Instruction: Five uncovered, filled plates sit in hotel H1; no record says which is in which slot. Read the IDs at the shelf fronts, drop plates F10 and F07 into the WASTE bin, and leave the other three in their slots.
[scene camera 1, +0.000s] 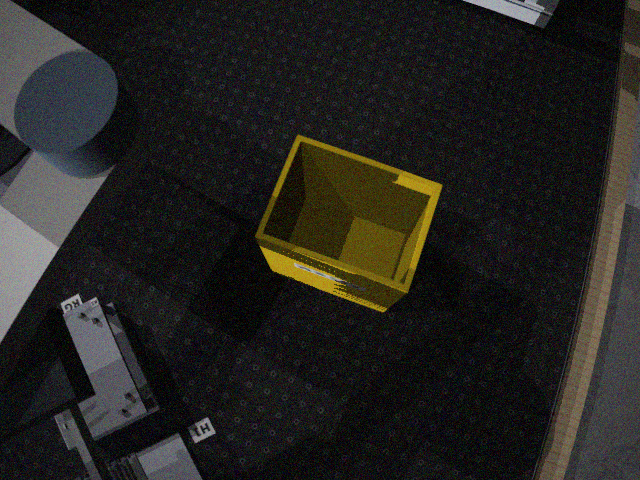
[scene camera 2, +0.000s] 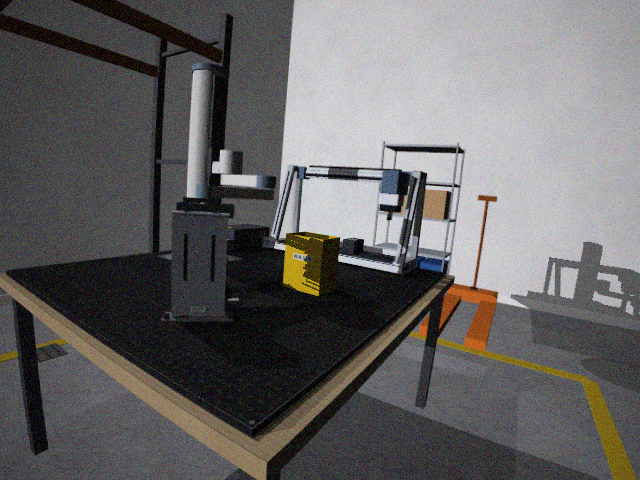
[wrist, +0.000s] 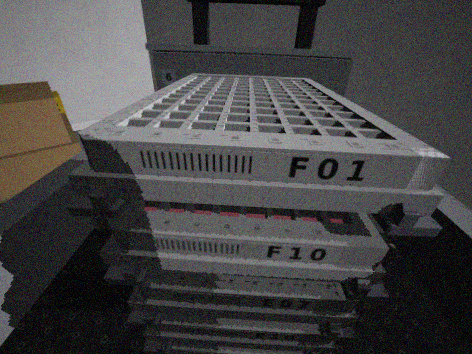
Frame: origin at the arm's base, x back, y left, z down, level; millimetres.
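Where they show: gripper, fingertip midpoint: (wrist: 244, 150).
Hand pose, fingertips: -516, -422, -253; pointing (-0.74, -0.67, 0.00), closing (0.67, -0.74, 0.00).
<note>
Each offset is from my fingertips to the centre of the thing, as dx, dy, dz. "pt": to the spot under its first point.
Hotel H1 @(pt -9, +56, +232) (scene camera 1: 173, 457) shows in part at the bottom of scene camera 1. In the wrist view, top plate F01 @(-5, -7, -19) (wrist: 265, 165) has open wells. Plate F10 @(-6, -6, +9) (wrist: 240, 252), with red in its wells, sits directly below it. The third plate @(-5, -7, +38) (wrist: 240, 300) and fourth plate @(-5, -7, +66) (wrist: 230, 330) are dim; their IDs are hard to read and the fifth plate cannot be made out. My gripper (wrist: 244, 150) reaches under F01 at F10's level and is shut on F10, its fingertips hidden by F01. The yellow WASTE bin @(-130, +395, +140) (scene camera 1: 348, 160) (scene camera 2: 310, 266) stands upright, no plate visible inside.
A low grey stand with an RG tag @(+133, +121, +206) (scene camera 1: 103, 356) is beside H1. My arm's blue-grey round cap (scene camera 1: 67, 103) is at upper left. A gantry frame (scene camera 2: 418, 222) stands behind the bin, and a tan box (wrist: 35, 130) shows left of the plates.
</note>
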